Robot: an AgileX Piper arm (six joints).
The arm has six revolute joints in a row. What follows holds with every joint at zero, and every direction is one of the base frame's. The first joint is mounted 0.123 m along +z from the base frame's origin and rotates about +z. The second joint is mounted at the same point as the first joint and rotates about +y. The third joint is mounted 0.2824 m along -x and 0.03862 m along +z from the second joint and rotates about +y. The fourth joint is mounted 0.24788 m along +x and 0.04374 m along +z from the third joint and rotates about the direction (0.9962, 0, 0.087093). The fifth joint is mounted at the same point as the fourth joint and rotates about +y. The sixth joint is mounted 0.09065 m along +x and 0.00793 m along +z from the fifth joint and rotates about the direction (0.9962, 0, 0.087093). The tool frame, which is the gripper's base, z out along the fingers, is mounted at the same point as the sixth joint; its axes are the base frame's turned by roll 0, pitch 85.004 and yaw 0 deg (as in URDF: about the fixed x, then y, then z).
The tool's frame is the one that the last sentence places.
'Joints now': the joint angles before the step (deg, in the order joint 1, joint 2, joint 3, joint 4, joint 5, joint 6). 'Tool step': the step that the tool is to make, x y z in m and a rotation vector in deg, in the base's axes. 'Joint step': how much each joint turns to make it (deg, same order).
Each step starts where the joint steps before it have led.
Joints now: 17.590 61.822 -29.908 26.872 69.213 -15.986
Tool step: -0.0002 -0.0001 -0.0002 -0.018 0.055 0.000
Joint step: -0.015 -0.014 0.058 -0.005 0.018 -0.006
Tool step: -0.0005 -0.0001 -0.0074 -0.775 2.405 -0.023
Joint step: 0.030 1.616 0.965 0.006 -0.072 0.024
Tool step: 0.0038 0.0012 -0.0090 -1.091 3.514 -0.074
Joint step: -0.021 3.481 0.294 0.052 -0.101 -0.014
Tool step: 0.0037 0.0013 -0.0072 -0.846 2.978 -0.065
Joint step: -0.011 3.111 -0.004 0.112 -0.008 -0.014
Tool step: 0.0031 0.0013 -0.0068 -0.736 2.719 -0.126
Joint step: 0.033 2.863 -0.003 0.183 -0.065 0.027
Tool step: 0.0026 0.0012 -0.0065 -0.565 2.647 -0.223
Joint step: -0.033 2.705 0.009 0.335 -0.006 -0.035
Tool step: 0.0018 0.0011 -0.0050 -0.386 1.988 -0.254
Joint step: 0.023 2.050 0.006 0.352 -0.060 0.019
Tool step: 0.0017 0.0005 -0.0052 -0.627 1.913 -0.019
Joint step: -0.007 2.058 -0.013 -0.007 -0.038 0.005
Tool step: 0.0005 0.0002 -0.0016 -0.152 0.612 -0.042
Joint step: -0.012 0.641 -0.004 0.054 -0.003 -0.011
